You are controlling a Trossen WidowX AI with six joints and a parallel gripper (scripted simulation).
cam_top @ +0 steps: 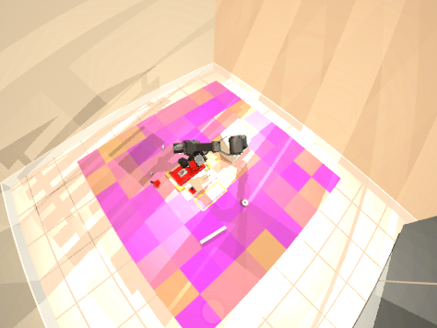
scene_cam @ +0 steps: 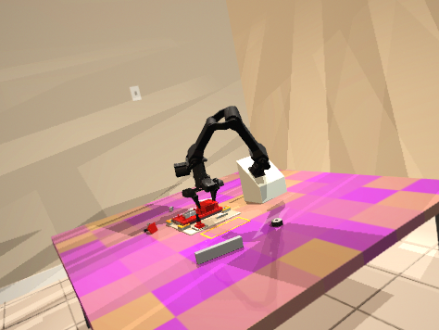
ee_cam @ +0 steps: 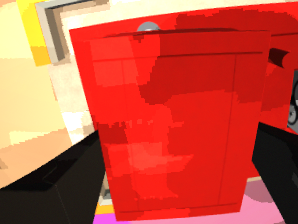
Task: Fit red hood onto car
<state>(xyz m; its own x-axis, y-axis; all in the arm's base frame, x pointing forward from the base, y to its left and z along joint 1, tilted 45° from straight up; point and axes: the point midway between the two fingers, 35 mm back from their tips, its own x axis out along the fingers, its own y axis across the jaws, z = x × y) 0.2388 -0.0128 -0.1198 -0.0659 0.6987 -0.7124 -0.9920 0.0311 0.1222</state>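
My gripper tip is now 10 cm short of the grey engine block and 1 cm above it. Also, from my gripper tip: jig: 6 cm ahead, 3 cm to the left, 2 cm below; red hood: 1 cm above.
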